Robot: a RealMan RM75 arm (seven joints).
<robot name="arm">
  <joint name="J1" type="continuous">
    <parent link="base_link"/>
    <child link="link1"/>
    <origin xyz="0 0 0.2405" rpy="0 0 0"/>
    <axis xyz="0 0 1"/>
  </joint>
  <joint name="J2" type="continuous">
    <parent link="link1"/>
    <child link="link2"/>
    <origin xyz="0 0 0" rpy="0 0 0"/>
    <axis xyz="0 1 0"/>
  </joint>
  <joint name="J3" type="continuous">
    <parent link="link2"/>
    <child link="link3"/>
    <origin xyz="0 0 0.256" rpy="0 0 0"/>
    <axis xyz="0 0 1"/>
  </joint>
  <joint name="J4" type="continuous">
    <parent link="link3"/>
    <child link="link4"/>
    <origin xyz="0 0 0" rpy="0 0 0"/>
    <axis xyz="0 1 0"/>
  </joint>
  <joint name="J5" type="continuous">
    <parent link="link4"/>
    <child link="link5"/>
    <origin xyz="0 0 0.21" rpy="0 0 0"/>
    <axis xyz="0 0 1"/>
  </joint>
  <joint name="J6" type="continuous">
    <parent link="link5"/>
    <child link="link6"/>
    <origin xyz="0 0 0" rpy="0 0 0"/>
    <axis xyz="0 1 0"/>
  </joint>
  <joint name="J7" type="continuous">
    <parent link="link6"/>
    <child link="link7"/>
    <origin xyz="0 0 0.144" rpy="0 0 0"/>
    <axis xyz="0 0 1"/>
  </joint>
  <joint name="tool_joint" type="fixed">
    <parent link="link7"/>
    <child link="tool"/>
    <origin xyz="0 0 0" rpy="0 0 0"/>
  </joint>
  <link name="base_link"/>
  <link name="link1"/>
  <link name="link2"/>
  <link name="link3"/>
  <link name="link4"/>
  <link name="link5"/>
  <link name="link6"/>
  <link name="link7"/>
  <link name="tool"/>
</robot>
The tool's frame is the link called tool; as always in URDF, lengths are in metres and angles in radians. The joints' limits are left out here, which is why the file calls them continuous.
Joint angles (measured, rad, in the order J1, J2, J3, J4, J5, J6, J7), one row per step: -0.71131, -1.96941, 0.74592, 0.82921, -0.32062, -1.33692, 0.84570; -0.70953, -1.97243, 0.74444, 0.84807, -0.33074, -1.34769, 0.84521; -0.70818, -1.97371, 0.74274, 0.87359, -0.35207, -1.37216, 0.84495; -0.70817, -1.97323, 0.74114, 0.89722, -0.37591, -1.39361, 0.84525; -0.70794, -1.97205, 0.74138, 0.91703, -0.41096, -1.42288, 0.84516; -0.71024, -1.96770, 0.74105, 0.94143, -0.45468, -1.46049, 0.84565; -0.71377, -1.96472, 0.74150, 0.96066, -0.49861, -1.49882, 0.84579; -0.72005, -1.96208, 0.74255, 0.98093, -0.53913, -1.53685, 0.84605; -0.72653, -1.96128, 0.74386, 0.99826, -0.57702, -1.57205, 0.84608; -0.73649, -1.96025, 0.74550, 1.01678, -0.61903, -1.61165, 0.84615; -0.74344, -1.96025, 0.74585, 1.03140, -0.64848, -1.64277, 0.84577
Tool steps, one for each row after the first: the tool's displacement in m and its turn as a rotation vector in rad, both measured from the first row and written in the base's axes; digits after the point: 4 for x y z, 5 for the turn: 0.0034, 0.0007, 0.0015, 0.00590, -0.00941, -0.00766; 0.0094, 0.0013, 0.0038, 0.00867, -0.03025, -0.01848; 0.0158, 0.0026, 0.0067, 0.01368, -0.05119, -0.03250; 0.0233, 0.0029, 0.0081, 0.01091, -0.08495, -0.04594; 0.0335, 0.0038, 0.0112, 0.00675, -0.12488, -0.06704; 0.0439, 0.0039, 0.0127, -0.00423, -0.16729, -0.08777; 0.0553, 0.0044, 0.0144, -0.01760, -0.20508, -0.11294; 0.0662, 0.0043, 0.0151, -0.03343, -0.24132, -0.13737; 0.0792, 0.0043, 0.0160, -0.05396, -0.28063, -0.16826; 0.0887, 0.0036, 0.0167, -0.07131, -0.30882, -0.19060
